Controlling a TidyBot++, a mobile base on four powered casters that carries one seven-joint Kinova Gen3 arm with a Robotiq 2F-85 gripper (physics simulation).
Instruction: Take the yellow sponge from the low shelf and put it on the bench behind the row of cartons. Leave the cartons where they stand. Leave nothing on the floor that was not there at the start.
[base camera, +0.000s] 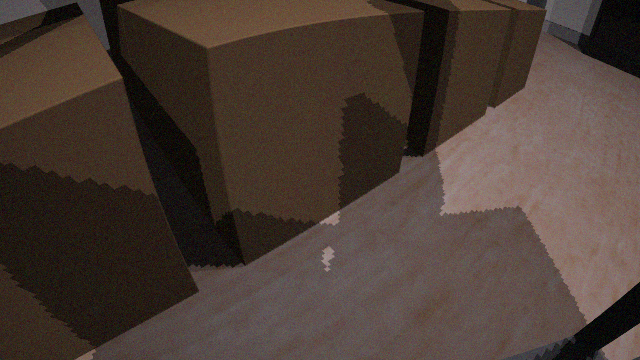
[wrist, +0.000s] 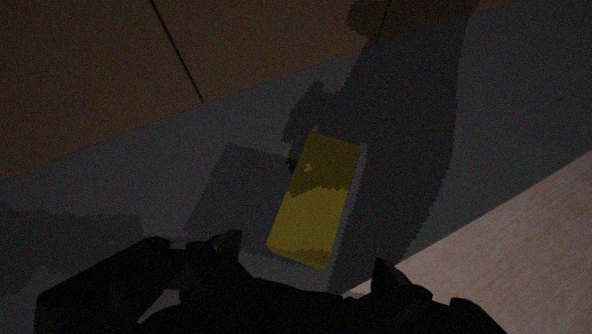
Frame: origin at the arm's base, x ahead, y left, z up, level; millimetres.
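Where they show: gripper, between the fingertips: (wrist: 305, 259).
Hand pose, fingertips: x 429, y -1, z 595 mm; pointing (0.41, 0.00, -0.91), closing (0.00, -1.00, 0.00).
After its pixels a point has its place.
The yellow sponge (wrist: 315, 205) {x 470, y -2, z 579 mm} lies on a dark grey flat surface (wrist: 520, 100) {x 674, y -246, z 517 mm} in the middle of the wrist view, half in shadow. These frames do not plainly show whether that surface is the bench or the shelf. My gripper (wrist: 305, 259) {x 429, y -1, z 595 mm} is open and empty; its black fingers stand apart at the bottom of the wrist view, above the near end of the sponge. In the base view, a large brown carton (base camera: 300, 115) {x 395, y -8, z -223 mm} stands in the centre, another carton (base camera: 65, 200) {x 260, y 183, z -201 mm} at the left and a further carton (base camera: 475, 70) {x 639, y -349, z -253 mm} at the right. The sponge does not show in the base view.
Brown faces (wrist: 100, 75) {x 547, y 212, z 599 mm} with thin dark lines border the grey surface at the upper left of the wrist view. The light wooden floor (base camera: 575, 150) {x 575, y -678, z -397 mm} (wrist: 540, 215) {x 904, y -1136, z -397 mm} runs along the front of the cartons. A black bar (base camera: 612, 315) crosses the lower right corner of the base view.
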